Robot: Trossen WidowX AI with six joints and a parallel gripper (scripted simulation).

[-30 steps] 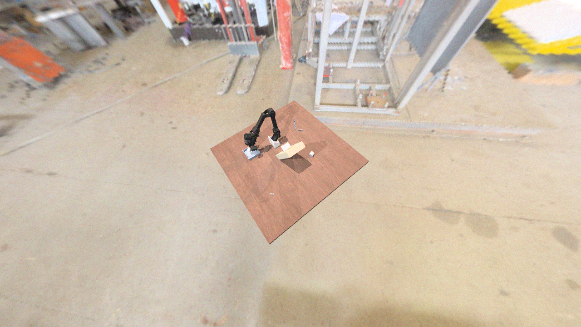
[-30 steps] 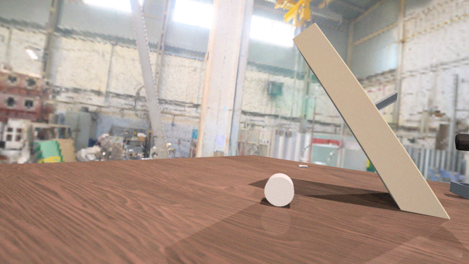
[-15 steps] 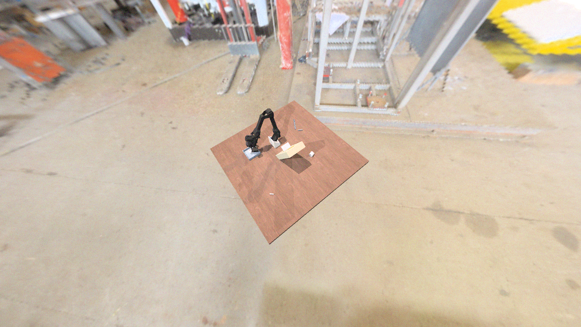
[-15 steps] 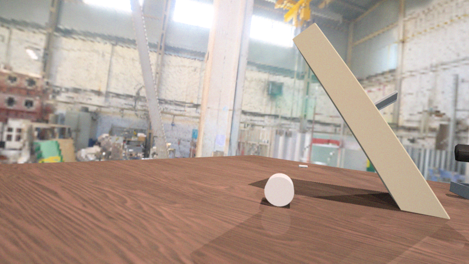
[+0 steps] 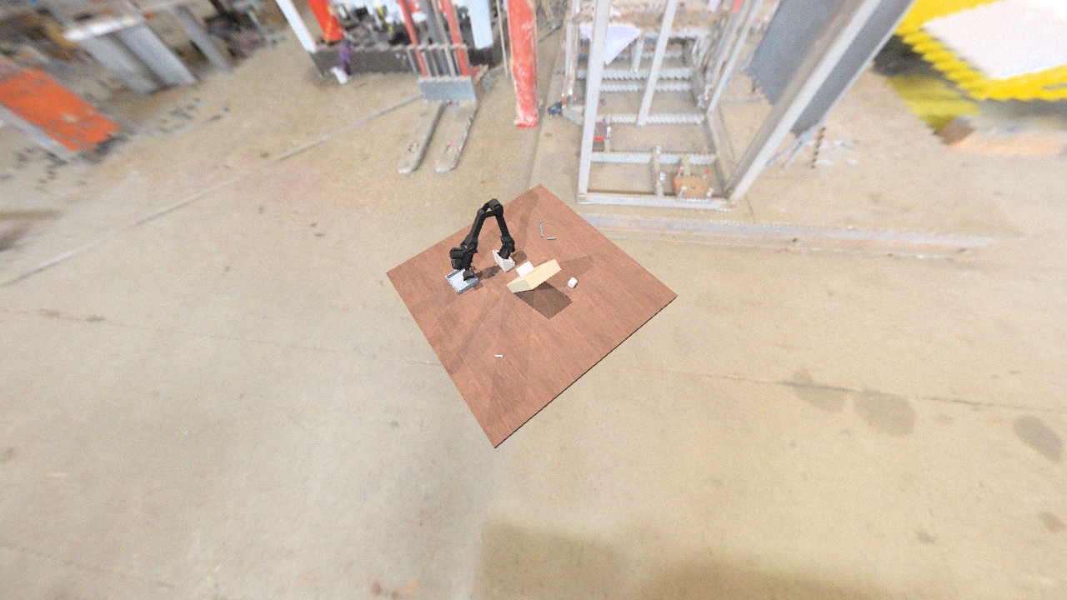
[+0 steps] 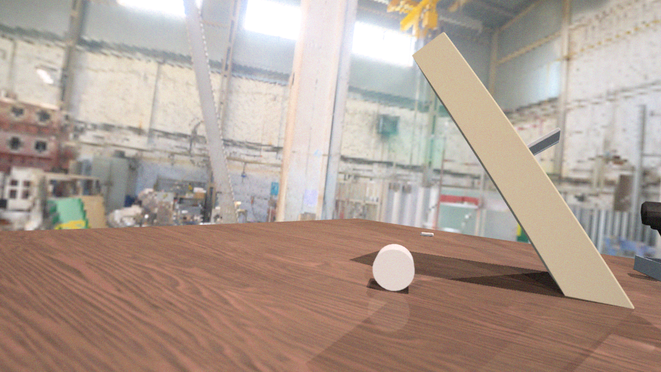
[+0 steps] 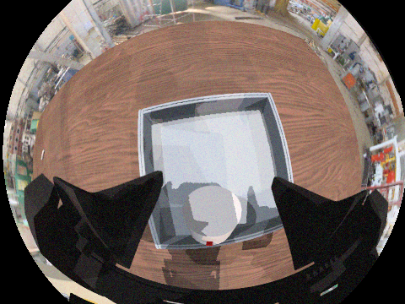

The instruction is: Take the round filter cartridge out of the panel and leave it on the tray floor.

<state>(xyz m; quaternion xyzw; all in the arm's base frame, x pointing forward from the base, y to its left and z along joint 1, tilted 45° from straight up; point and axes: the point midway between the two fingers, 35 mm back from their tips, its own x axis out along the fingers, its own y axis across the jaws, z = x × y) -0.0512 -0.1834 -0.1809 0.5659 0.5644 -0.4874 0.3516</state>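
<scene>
My gripper tip is 1 cm to the left of the grey tray and 4 cm above it. Also, from my gripper tip: small white bit: 56 cm ahead, 9 cm to the right, 5 cm below.
</scene>
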